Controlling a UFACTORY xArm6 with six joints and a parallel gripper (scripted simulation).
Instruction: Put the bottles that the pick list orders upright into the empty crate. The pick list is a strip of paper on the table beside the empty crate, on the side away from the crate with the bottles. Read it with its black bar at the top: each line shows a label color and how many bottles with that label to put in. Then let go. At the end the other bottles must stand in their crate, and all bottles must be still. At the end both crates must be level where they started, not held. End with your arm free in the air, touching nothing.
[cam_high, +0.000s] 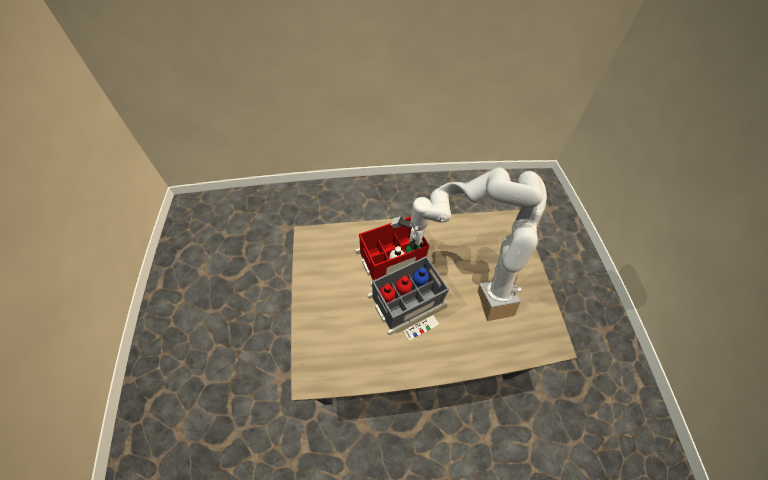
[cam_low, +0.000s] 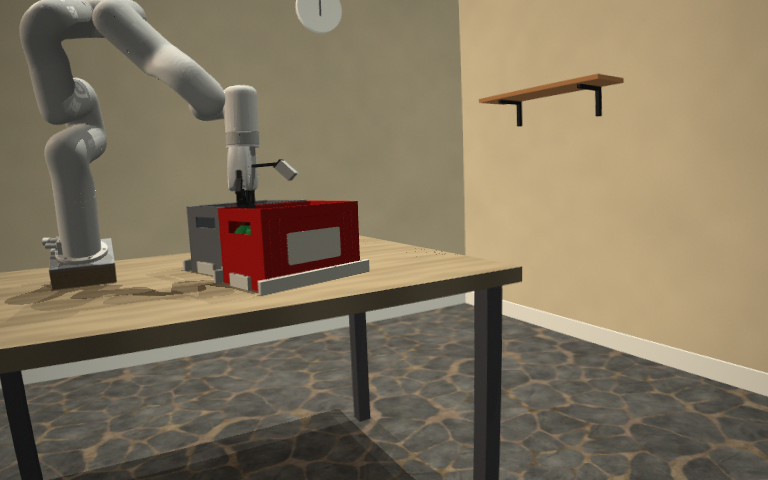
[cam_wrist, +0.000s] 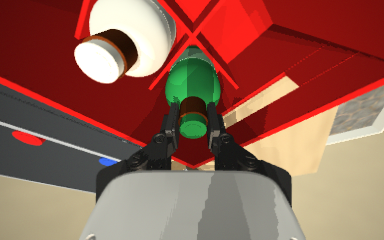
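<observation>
Now: the green-label bottle 7 cm below my hand. Also, from my hand: white-label bottle: 8 cm ahead, 7 cm below, 4 cm to the left; then red crate: 10 cm ahead, 8 cm below; then blue bottle: 14 cm to the left, 7 cm below, 3 cm behind.
</observation>
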